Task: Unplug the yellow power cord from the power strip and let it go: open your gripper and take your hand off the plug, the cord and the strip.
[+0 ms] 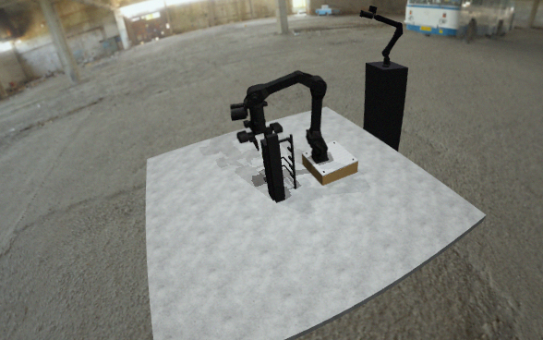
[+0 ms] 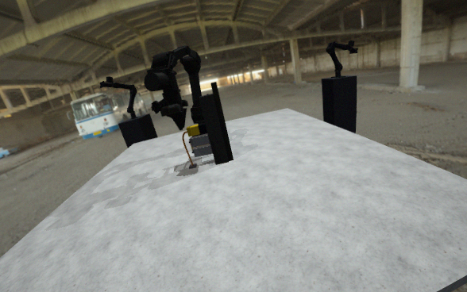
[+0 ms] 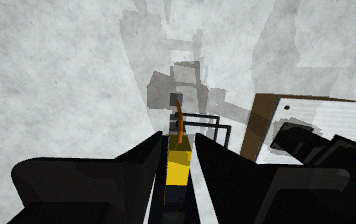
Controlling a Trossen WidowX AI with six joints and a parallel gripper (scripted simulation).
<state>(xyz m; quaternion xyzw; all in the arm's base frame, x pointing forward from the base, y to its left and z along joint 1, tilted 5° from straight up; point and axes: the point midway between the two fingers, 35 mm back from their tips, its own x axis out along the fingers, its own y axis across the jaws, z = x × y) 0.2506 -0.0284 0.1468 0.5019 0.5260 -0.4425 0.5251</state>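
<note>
My gripper tip is 1 cm past the yellow plug, 6 cm to the right of it and 1 cm above it.
</note>
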